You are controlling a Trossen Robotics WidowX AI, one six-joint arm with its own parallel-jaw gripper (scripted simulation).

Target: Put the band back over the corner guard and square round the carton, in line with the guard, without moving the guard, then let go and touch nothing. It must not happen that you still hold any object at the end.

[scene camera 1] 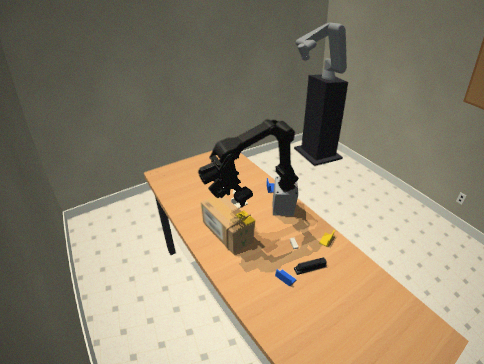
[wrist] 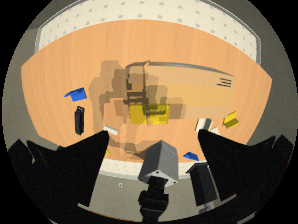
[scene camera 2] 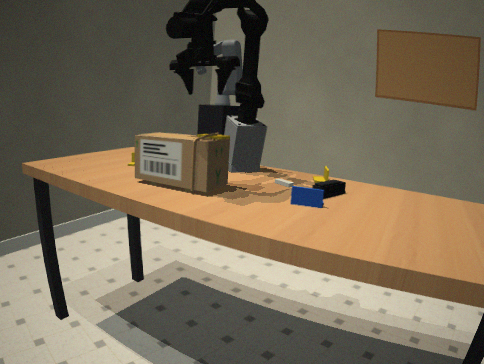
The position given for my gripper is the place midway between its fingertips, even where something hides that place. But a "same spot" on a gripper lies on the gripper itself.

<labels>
my gripper: scene camera 1 235, 200; wrist; scene camera 2
same spot on my gripper: [scene camera 2: 187, 75] = [wrist: 233, 164]
</labels>
